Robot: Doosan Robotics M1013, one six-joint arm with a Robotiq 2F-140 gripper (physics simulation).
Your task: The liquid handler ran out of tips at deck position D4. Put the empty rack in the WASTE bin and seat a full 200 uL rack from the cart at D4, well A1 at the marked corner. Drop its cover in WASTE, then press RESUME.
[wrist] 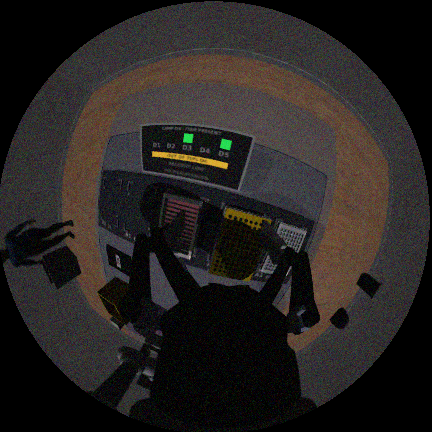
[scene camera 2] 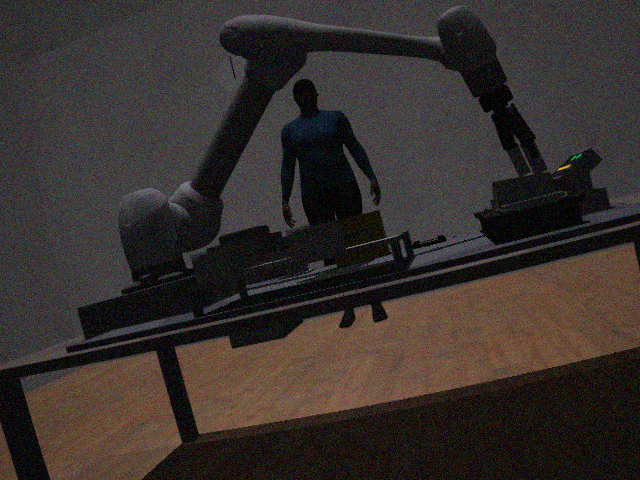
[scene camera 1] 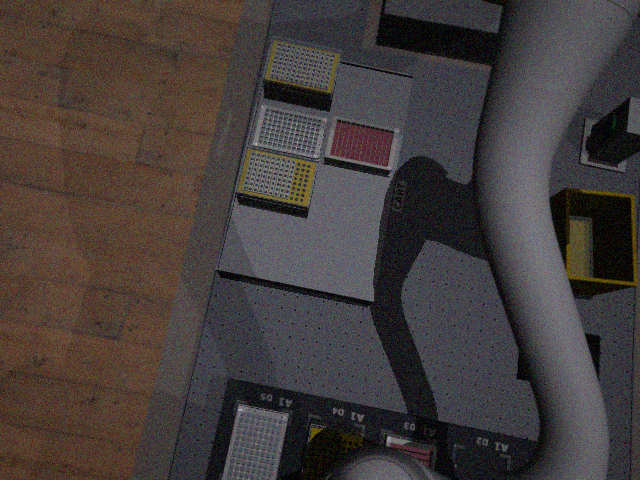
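Where they show: gripper, fingertip midpoint: [wrist: 223,223] [scene camera 2: 532,173]; arm's base at its link origin: [scene camera 2: 162,283].
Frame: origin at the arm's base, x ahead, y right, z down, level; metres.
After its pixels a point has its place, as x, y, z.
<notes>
The empty yellow tip rack [scene camera 1: 354,440] {0.925, 0.204, -0.043} [wrist: 239,245] {0.981, 0.237, -0.038} is at D4, mostly in shadow; whether it sits fully down is unclear. My gripper [scene camera 2: 532,172] {1.015, 0.205, -0.040} [wrist: 223,223] {1.015, 0.205, -0.040} is open and low over the deck, one fingertip by the rack's right edge, the other over the D3 rack in the wrist view. It is hidden under the arm in scene camera 1. On the cart [scene camera 1: 310,248] {0.613, 0.294, 0.022} stand a full yellow-rimmed rack [scene camera 1: 302,66] {0.296, 0.334, -0.048} and a partly filled one [scene camera 1: 276,176] {0.507, 0.363, -0.048}. The WASTE bin [scene camera 1: 602,281] {0.644, -0.195, -0.052} [scene camera 2: 364,227] {0.592, -0.136, -0.014} [wrist: 119,300] {0.641, -0.135, -0.020} is yellow. The screen [wrist: 197,172] {1.093, 0.150, -0.025} shows D3 and D5 lit, D4 dark. No rack cover can be made out.
A red-filled rack [scene camera 1: 421,456] {0.948, 0.086, 0.011} [wrist: 181,227] is at D3, left of the yellow rack in the wrist view. A pale plate [scene camera 1: 256,439] {0.940, 0.358, 0.017} [wrist: 291,236] {0.993, 0.369, 0.017} is at D5. A clear plate [scene camera 1: 290,131] {0.397, 0.348, 0.009} and a red rack [scene camera 1: 361,144] {0.413, 0.215, 0.000} share the cart. A person [scene camera 2: 321,155] stands behind the table.
</notes>
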